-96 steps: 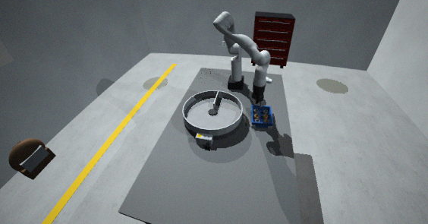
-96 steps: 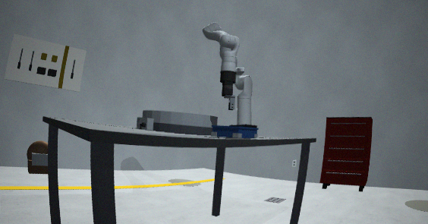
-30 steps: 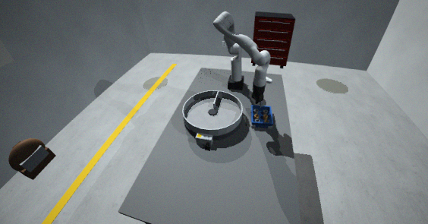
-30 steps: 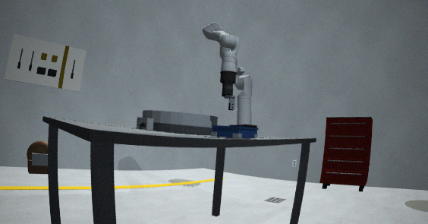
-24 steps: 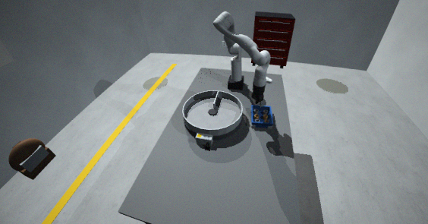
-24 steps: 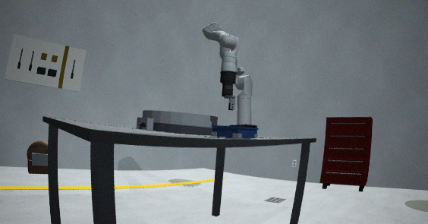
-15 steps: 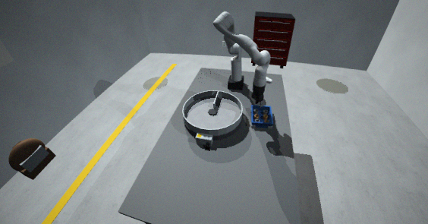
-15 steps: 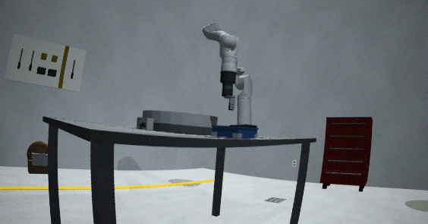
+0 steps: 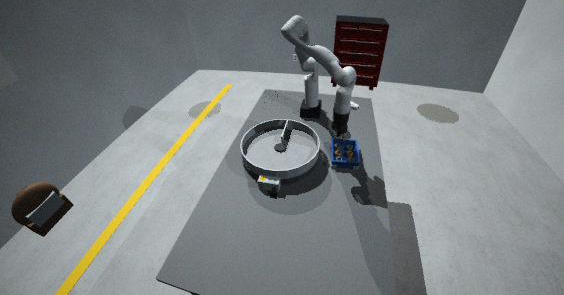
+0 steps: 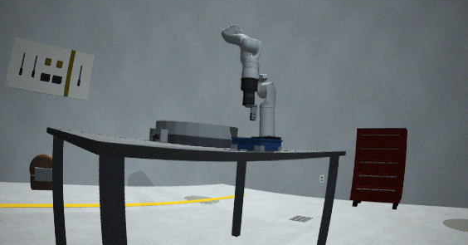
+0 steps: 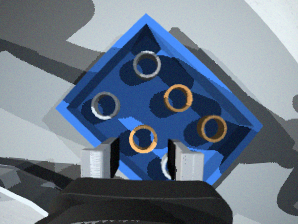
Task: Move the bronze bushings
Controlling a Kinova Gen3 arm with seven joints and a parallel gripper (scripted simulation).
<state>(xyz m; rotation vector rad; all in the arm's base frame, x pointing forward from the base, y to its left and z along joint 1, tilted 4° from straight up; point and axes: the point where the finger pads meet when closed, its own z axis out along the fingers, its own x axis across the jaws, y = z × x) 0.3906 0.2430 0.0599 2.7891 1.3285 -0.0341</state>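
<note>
My gripper is now 12 cm above the blue crate, 3 cm to the right of it and 1 cm past it. Also, from my hand: turntable (31 cm to the right, 10 cm below, 8 cm ahead).
</note>
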